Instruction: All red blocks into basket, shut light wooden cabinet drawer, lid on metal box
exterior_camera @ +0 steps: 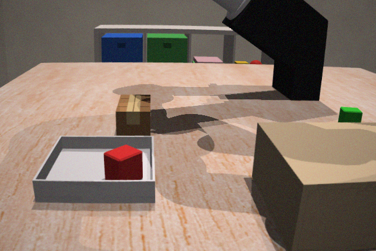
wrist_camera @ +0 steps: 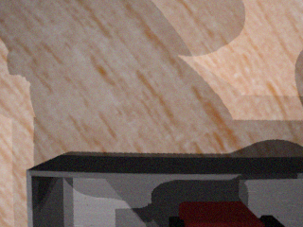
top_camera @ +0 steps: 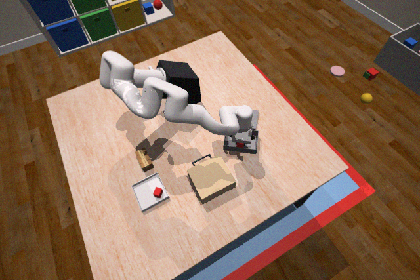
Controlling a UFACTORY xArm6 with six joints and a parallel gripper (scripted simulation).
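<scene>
Right now my hand is 1 cm past the metal box, 1 cm to the right of it and 2 cm above it. Also, from my hand: grey lid: 15 cm behind, 10 cm to the left, 3 cm below; then drawer: 8 cm ahead, 24 cm to the right, 1 cm below; then light wooden cabinet: 9 cm ahead, 24 cm to the right, 1 cm below.
</scene>
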